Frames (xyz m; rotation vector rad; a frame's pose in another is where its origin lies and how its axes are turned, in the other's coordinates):
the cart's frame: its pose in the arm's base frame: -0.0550 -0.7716 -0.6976 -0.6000 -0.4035 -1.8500
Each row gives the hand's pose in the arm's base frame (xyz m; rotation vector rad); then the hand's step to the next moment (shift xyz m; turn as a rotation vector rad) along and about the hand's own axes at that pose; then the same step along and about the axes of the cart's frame.
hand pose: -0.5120 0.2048 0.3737 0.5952 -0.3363 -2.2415
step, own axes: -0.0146 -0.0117 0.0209 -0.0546 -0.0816 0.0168
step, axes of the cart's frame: -0.0023 -0.0159 0.0230 -0.0673 -0.0587 0.0441
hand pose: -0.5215 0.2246 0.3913 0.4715 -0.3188 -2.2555
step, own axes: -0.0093 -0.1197 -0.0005 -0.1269 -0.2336 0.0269
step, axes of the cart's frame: -0.0700 -0.0974 -0.0039 -0.1870 -0.1681 0.0904
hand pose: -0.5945 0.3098 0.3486 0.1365 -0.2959 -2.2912
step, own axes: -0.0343 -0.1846 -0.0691 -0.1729 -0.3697 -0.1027
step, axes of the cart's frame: -0.1421 -0.1350 -0.0403 -0.3455 -0.2403 0.0060
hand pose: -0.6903 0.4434 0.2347 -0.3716 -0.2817 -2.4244
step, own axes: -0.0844 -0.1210 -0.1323 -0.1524 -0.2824 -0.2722
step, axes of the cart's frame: -0.1628 -0.0716 -0.0874 -0.3326 -0.1868 -0.1777
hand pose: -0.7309 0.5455 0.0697 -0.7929 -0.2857 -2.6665
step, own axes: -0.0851 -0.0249 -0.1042 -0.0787 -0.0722 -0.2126
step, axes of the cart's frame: -0.0927 0.0019 -0.1006 -0.1325 -0.0723 -0.1839
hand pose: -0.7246 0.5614 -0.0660 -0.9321 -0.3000 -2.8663
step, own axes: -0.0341 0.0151 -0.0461 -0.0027 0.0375 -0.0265
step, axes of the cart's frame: -0.0147 0.0122 -0.0561 0.0244 0.0086 -0.0380
